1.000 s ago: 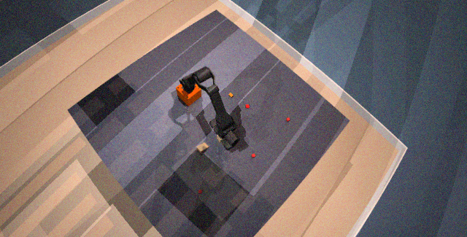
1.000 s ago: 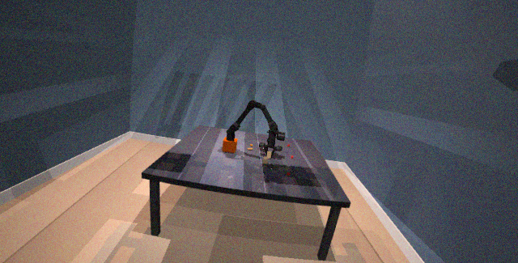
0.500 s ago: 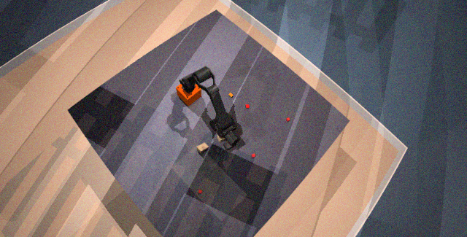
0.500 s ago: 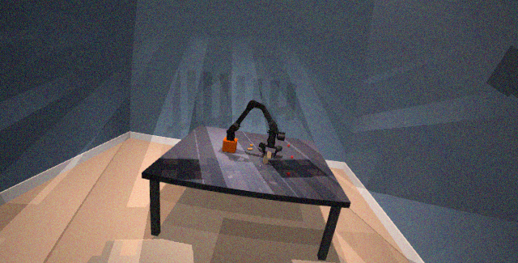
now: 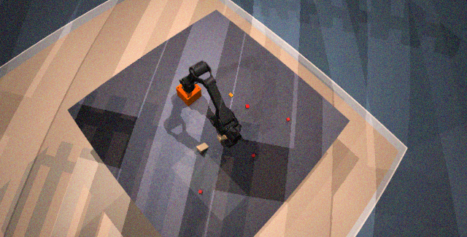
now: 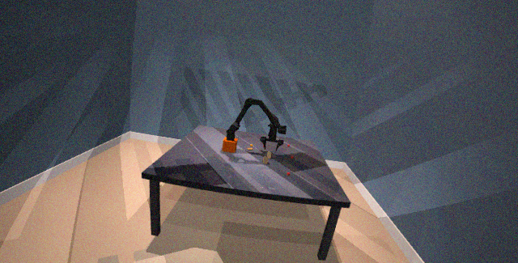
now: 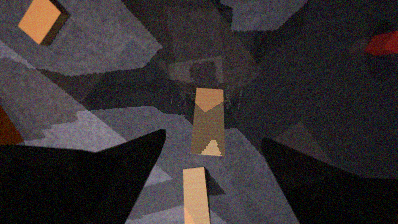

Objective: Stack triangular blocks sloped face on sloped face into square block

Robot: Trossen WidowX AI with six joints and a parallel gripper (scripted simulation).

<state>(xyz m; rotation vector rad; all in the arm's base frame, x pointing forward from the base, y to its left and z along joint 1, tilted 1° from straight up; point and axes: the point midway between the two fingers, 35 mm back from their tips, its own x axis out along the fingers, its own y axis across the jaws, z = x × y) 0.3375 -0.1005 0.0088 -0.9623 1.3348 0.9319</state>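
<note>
My gripper tip is now 50 mm above the tan triangular block, 10 mm to the left of it and 10 mm past it. Round my gripper tip: small tan piece (160 mm to the left, 150 mm behind, 60 mm below).
</note>
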